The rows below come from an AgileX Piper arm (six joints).
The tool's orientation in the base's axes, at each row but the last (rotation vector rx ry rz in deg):
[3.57, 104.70, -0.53]
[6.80, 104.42, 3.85]
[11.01, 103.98, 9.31]
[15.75, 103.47, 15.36]
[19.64, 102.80, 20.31]
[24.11, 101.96, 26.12]
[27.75, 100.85, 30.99]
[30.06, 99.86, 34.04]
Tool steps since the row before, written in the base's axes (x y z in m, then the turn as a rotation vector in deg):
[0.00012, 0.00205, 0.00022, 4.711, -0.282, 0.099]
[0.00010, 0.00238, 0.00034, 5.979, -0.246, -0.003]
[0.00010, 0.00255, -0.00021, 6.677, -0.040, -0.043]
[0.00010, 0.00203, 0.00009, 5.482, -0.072, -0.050]
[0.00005, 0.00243, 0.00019, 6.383, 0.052, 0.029]
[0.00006, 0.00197, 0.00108, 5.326, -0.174, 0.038]
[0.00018, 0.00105, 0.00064, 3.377, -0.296, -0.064]
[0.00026, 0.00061, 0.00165, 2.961, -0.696, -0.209]
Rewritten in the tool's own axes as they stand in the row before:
[-0.00017, 0.00206, -0.00002, -1.300, -0.055, 4.538]
[-0.00007, 0.00240, -0.00003, -1.513, 0.028, 5.790]
[0.00073, 0.00245, 0.00017, -1.601, 0.253, 6.478]
[0.00055, 0.00195, 0.00015, -1.314, 0.165, 5.320]
[0.00082, 0.00229, 0.00015, -1.550, 0.352, 6.182]
[0.00009, 0.00225, -0.00002, -1.416, 0.114, 5.136]
[0.00007, 0.00123, 0.00015, -0.937, -0.129, 3.256]
[-0.00091, 0.00153, -0.00002, -0.981, -0.547, 2.834]

